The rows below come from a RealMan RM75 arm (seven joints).
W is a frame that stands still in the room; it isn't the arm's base.
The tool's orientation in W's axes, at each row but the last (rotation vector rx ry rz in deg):
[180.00, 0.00, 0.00]
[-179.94, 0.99, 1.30]
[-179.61, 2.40, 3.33]
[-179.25, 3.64, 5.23]
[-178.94, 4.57, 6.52]
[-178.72, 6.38, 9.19]
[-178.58, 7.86, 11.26]
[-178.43, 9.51, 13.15]
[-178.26, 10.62, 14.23]
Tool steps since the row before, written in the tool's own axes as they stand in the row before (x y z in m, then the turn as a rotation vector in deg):
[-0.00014, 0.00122, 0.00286, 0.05, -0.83, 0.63]
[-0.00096, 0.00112, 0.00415, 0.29, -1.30, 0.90]
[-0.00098, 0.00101, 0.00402, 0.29, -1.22, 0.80]
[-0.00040, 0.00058, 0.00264, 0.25, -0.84, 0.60]
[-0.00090, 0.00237, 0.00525, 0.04, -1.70, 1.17]
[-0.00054, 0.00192, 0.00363, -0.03, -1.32, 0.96]
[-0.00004, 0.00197, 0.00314, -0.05, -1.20, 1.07]
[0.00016, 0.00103, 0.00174, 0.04, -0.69, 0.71]
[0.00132, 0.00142, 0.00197, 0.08, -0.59, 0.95]
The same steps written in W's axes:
[-0.00014, -0.00122, -0.00286, 0.05, 0.83, -0.63]
[-0.00103, -0.00111, -0.00414, 0.29, 1.30, -0.90]
[-0.00115, -0.00096, -0.00399, 0.29, 1.22, -0.80]
[-0.00058, -0.00053, -0.00262, 0.25, 0.84, -0.61]
[-0.00140, -0.00223, -0.00520, 0.04, 1.72, -1.15]
[-0.00104, -0.00180, -0.00358, -0.03, 1.34, -0.94]
[-0.00061, -0.00189, -0.00313, -0.08, 1.22, -1.04]
[-0.00021, -0.00100, -0.00175, 0.01, 0.70, -0.70]
[0.00082, -0.00152, -0.00216, 0.00, 0.60, -0.95]

